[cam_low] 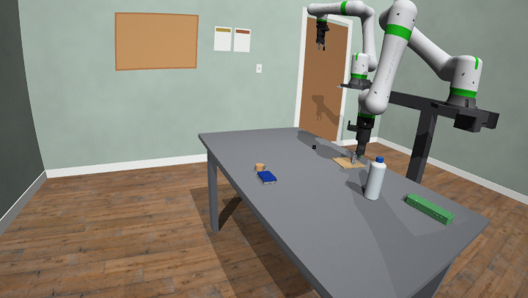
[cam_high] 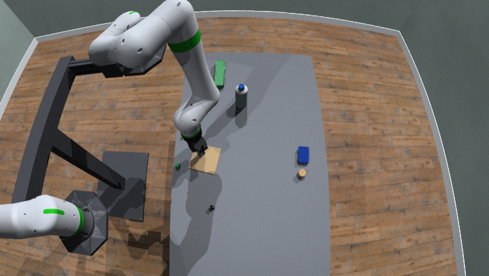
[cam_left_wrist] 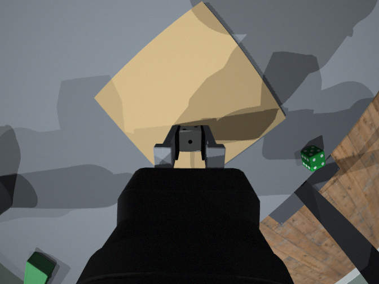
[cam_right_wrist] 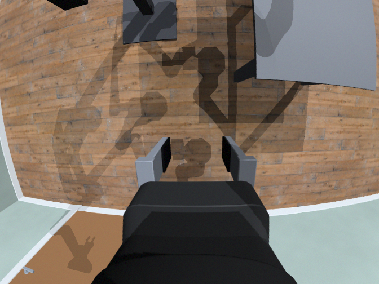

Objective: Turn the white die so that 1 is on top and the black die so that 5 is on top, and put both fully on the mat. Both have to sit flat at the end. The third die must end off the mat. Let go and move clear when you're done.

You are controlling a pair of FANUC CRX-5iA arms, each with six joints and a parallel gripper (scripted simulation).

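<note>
Right now the white die is 10 mm below my left hand. From my left hand the other things lie so: black die: 110 mm ahead, 270 mm to the right, 10 mm below; tan mat: 20 mm ahead, 20 mm to the right, 20 mm below; green die: 110 mm behind, 90 mm to the right, 10 mm below.
</note>
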